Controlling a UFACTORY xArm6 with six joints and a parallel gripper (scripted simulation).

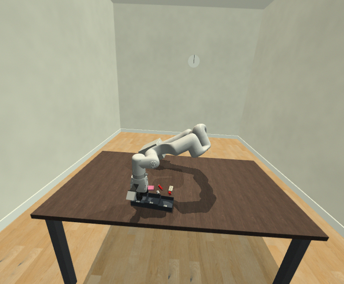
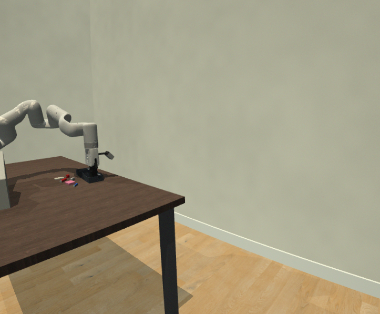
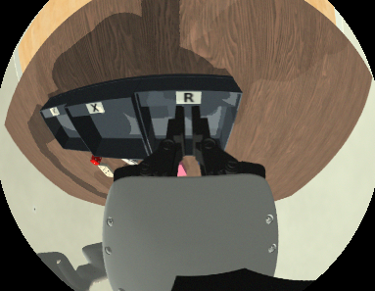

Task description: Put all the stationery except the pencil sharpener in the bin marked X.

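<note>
The three-compartment bin tray lies 8 cm to the left of my hand and 2 cm below it. From my hand the other things lie so: pencil sharpener 9 cm behind, 10 cm to the left, 3 cm below; pink eraser 13 cm behind, 3 cm to the left, 3 cm below; blue marker 12 cm behind, 4 cm to the right, 3 cm below.
</note>
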